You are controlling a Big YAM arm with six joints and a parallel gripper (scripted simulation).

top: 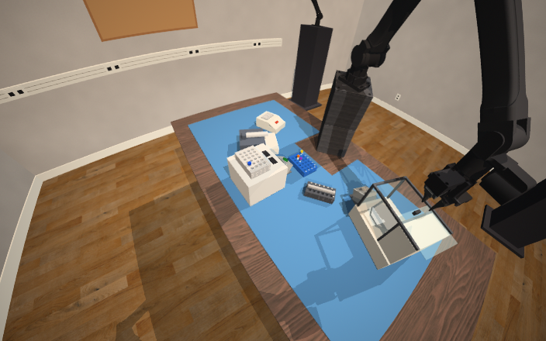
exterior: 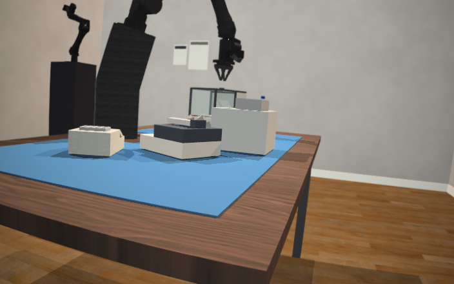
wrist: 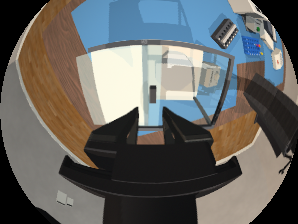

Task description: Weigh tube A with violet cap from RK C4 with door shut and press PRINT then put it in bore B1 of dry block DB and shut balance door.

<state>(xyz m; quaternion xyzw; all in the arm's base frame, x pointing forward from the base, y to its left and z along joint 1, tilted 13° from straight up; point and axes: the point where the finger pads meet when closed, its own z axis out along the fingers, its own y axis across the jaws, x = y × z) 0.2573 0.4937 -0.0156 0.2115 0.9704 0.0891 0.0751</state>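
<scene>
Right now the blue rack RK is 49 cm to the right of my hand, 25 cm below it and 1 cm behind it. The rest, counted from my hand: balance door 6 cm below, 2 cm to the left, 1 cm ahead; then round white print key 20 cm below, 19 cm to the right, 9 cm behind; then dark magnet block 32 cm to the right, 25 cm below, 5 cm ahead.
</scene>
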